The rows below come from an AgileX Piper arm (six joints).
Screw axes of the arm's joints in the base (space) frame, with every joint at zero. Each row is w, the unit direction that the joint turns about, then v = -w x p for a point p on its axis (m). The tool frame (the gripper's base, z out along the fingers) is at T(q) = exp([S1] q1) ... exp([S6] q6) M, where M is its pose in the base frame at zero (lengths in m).
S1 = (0, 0, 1, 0.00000, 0.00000, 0.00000)
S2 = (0, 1, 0, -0.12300, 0.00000, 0.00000)
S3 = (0, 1, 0, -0.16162, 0.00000, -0.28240)
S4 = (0.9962, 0, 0.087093, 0.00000, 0.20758, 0.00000)
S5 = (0, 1, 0, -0.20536, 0.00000, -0.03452)
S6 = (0.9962, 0, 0.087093, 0.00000, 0.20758, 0.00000)
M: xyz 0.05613 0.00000 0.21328 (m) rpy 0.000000 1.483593 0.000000 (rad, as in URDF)
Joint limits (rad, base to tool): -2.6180..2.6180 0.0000..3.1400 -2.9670..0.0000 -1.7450..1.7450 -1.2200..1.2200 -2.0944..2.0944
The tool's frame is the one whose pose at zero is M.
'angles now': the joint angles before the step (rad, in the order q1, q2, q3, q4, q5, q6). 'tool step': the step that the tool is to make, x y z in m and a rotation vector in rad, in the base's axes. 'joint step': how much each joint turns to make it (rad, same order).
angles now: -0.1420, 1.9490, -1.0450, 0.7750, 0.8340, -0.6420
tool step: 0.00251, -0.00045, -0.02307, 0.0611, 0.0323, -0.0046
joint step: -0.0130, 0.0780, -0.0010, 0.0830, 0.0100, -0.0790
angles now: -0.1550, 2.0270, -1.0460, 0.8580, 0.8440, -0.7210
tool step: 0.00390, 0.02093, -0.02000, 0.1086, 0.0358, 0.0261
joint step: 0.0410, 0.0830, -0.0140, 0.1240, 0.0470, -0.0780
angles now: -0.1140, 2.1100, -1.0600, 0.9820, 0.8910, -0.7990
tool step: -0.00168, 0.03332, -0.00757, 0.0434, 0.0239, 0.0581
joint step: 0.0890, 0.0310, -0.0030, 0.0570, 0.0140, -0.0129
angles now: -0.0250, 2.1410, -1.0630, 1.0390, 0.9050, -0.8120
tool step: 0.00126, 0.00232, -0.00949, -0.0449, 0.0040, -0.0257
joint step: 0.0160, 0.0190, 0.0020, -0.0020, -0.0610, 0.0200
